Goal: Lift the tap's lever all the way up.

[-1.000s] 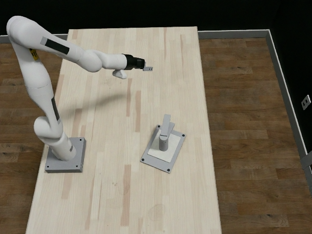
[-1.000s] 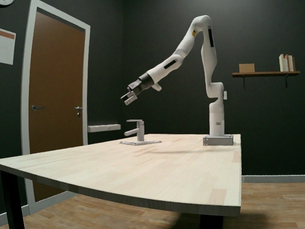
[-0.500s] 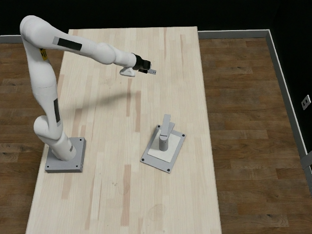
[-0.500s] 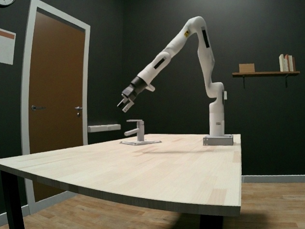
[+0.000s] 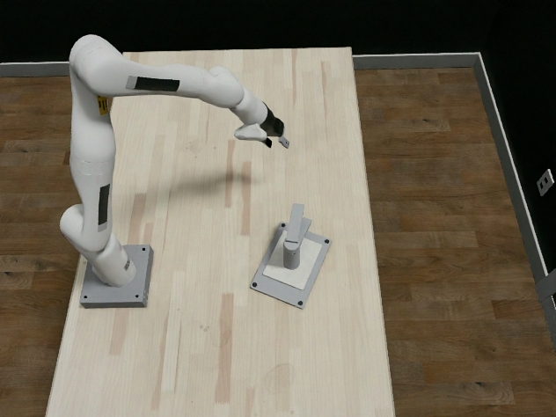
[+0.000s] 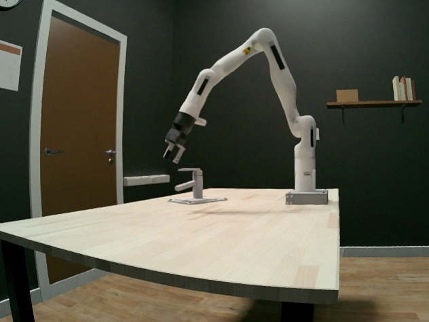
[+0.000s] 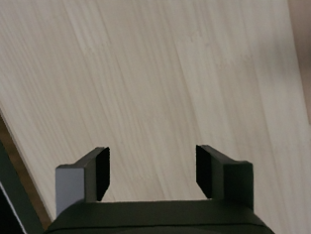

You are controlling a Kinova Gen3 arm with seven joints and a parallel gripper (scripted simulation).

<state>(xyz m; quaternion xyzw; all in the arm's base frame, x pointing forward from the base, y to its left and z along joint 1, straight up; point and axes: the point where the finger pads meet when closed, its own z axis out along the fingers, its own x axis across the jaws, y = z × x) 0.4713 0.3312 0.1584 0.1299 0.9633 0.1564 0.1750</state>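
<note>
Now: hand 4 cm short of the lever, 24 cm to the left of it and 5 cm above it. From my hand the other things lie so: base plate 3 cm ahead, 30 cm to the right, 20 cm below; then tap 4 cm ahead, 27 cm to the right, 10 cm below.
</note>
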